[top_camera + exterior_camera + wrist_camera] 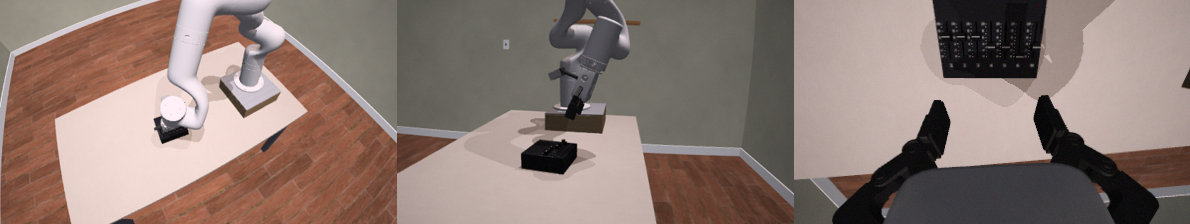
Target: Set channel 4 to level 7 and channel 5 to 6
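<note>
The channel 4 cap lies 120 mm below my hand and 60 mm to the right of it. Also, from my hand: channel 6 cap: 120 mm below, 40 mm to the right, 40 mm behind; channel 5 cap: 120 mm below, 60 mm to the right, 20 mm behind.
</note>
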